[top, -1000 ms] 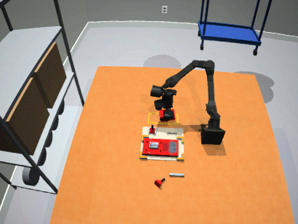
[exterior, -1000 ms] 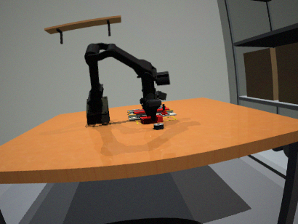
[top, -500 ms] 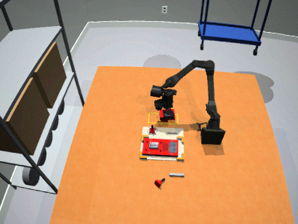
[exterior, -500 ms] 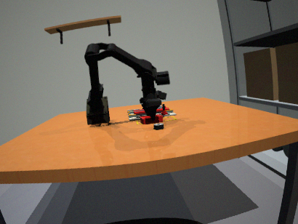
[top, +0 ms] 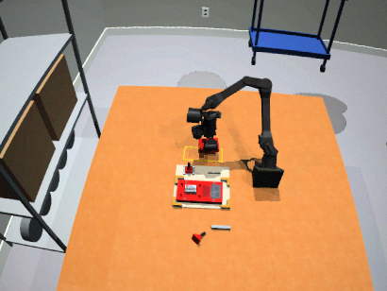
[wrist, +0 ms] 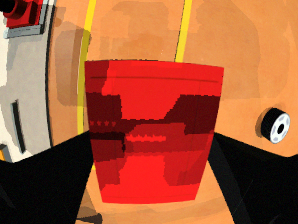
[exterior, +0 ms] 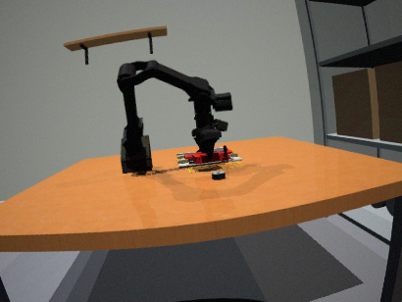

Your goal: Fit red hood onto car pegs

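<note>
The grey engine block is 26 cm to the left of my gripper tip, 4 cm ahead of it and 2 cm below it. Also, from my gripper tip: jig 22 cm to the left, 3 cm below; small round wheel 15 cm to the right, 3 cm below, 3 cm ahead; red hood right at my gripper tip.
</note>
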